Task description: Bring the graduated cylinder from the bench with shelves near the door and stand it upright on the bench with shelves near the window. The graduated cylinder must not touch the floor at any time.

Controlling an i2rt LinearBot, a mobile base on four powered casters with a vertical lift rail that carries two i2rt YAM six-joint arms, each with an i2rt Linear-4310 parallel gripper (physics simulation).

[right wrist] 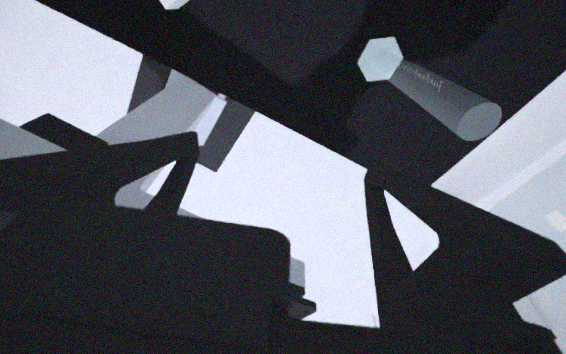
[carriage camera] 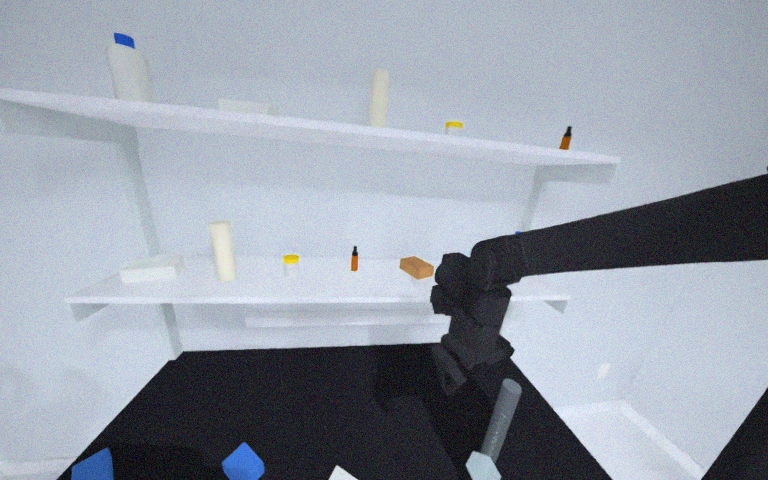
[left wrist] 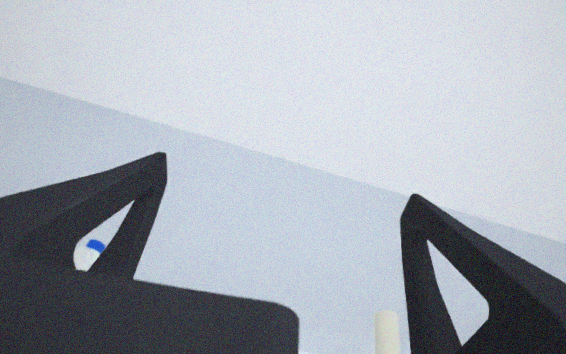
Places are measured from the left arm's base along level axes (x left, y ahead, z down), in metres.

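Where they show: left gripper, between the fingertips: (left wrist: 288, 186); right gripper, between the fingertips: (right wrist: 284, 155) (carriage camera: 464, 380).
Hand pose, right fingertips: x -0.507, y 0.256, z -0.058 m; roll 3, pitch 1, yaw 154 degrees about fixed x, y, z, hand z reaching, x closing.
Note:
After its pixels a point has its place.
The graduated cylinder (carriage camera: 501, 421) {x -0.674, y 0.328, z 0.157 m} (right wrist: 440, 95) {x -0.665, y 0.344, z 0.110 m}, a grey see-through tube on a pale hexagonal base, stands upright near the right edge of the black bench top (carriage camera: 271, 396) {x 0.012, y 0.554, z 0.393 m} in the carriage view. Its round top faces up. My right gripper (carriage camera: 471, 387) {x -0.507, y 0.256, z -0.058 m} (right wrist: 284, 155) {x -0.507, y 0.256, z -0.058 m} is open and empty. In the carriage view it hangs left of the tube and beyond it, apart from it; in the right wrist view the tube lies above the right finger, outside the gap. My left gripper (left wrist: 288, 186) {x 0.006, y 0.045, z -0.431 m} is open and empty, with wall behind it. Door and window do not show.
Two blue objects (carriage camera: 243, 461) {x -0.010, y 0.340, z 0.353 m} (carriage camera: 93, 465) {x 0.360, y 0.319, z 0.353 m} and a white one (carriage camera: 342, 474) {x -0.280, y 0.308, z 0.335 m} are at the bench's near side. The lower shelf (carriage camera: 317, 289) {x -0.161, y 0.547, z -0.064 m} bears a cream cylinder (carriage camera: 223, 251) {x 0.119, y 0.567, z -0.160 m}, a yellow-lidded jar (carriage camera: 291, 264) {x -0.057, y 0.622, z -0.107 m}, an amber bottle (carriage camera: 354, 261) {x -0.258, y 0.690, z -0.103 m} and a brown block (carriage camera: 416, 267) {x -0.481, y 0.669, z -0.103 m}. The upper shelf (carriage camera: 317, 129) {x -0.173, y 0.507, z -0.501 m} bears more bottles.

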